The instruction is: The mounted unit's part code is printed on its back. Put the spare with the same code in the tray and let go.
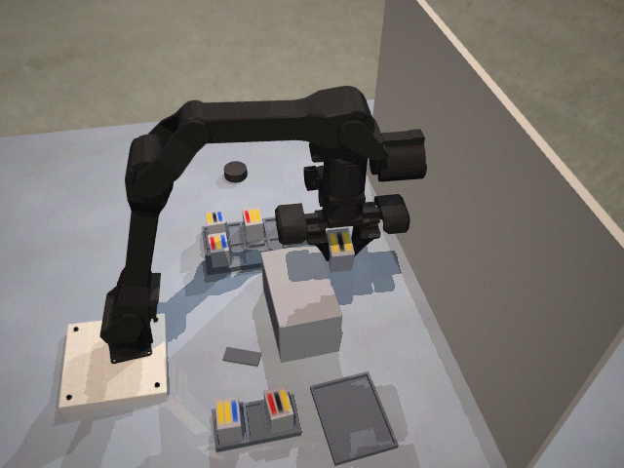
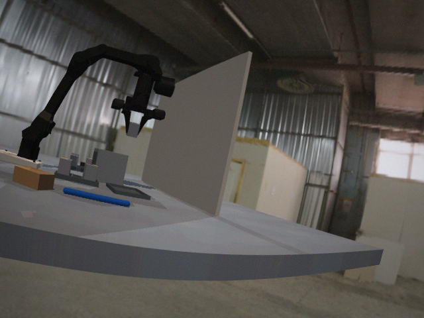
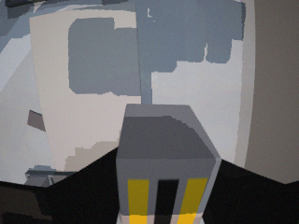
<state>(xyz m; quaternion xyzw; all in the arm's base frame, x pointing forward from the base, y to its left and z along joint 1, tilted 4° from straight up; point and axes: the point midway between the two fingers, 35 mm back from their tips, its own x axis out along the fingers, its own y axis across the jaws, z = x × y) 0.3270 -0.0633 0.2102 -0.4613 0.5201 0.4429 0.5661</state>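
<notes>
Now: gripper tip 170 mm to the left of the dark tray, 170 mm above it and 40 mm past it. From my gripper tip the other things lie so: tall grey wall panel 180 mm ahead, 50 mm above, 10 mm to the left; then rack 180 mm behind, 160 mm below, 140 mm to the right; then grey mounted unit 120 mm below, 50 mm behind, 40 mm to the left.
</notes>
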